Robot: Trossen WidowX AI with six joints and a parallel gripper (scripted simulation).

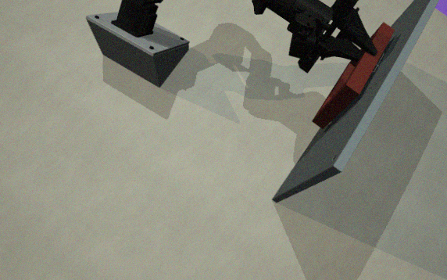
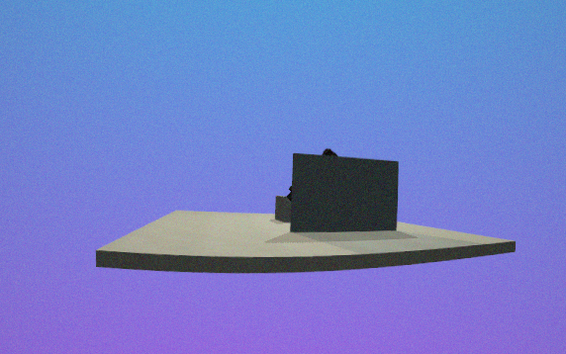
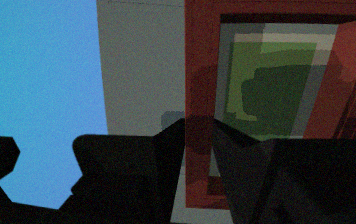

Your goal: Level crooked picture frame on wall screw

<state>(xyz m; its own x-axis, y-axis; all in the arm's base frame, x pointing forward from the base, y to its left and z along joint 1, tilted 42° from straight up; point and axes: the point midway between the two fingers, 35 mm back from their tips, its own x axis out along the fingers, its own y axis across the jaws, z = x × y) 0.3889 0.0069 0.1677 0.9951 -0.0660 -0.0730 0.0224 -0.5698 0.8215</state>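
Now: gripper tip 5 cm above the picture frame and 1 cm to the left of it. Also, from my gripper tip: wall panel: 6 cm below, 2 cm ahead, 1 cm to the right.
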